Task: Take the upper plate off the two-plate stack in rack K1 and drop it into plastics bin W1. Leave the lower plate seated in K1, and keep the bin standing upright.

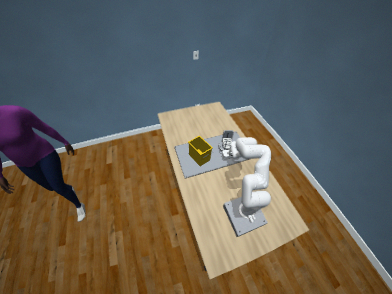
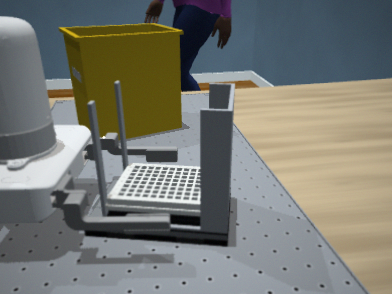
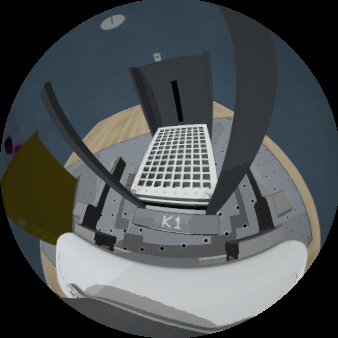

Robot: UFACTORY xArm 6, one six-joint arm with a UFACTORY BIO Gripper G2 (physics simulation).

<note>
I see my gripper [image 2: 174, 183], a yellow plastics bin W1 [image 2: 145, 58] and a white gridded plate [image 2: 148, 188].
The white gridded plate also shows in image 3 [image 3: 178, 167]. My gripper shows as well in image 3 [image 3: 171, 151].
</note>
